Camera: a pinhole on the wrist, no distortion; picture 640 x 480 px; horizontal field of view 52.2 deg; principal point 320.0 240.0 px. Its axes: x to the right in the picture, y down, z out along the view. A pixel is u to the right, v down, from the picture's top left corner.
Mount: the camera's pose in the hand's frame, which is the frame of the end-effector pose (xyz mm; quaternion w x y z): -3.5 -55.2 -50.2 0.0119 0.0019 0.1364 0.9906
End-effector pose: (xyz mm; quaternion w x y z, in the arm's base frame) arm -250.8 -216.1 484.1 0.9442 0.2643 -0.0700 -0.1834
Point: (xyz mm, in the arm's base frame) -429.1 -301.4 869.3
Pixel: 482 236
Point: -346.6 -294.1 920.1
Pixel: 377 170
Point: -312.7 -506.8 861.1
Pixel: 228 417
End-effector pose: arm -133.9 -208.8 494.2 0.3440 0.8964 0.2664 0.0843
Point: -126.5 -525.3 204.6
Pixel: 541 333
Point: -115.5 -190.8 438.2
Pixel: 99 306
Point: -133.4 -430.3 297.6
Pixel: 539 299
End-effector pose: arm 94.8 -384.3 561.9 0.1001 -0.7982 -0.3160 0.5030
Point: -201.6 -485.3 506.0
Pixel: 517 348
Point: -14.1 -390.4 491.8
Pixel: 255 241
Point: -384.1 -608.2 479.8
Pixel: 580 334
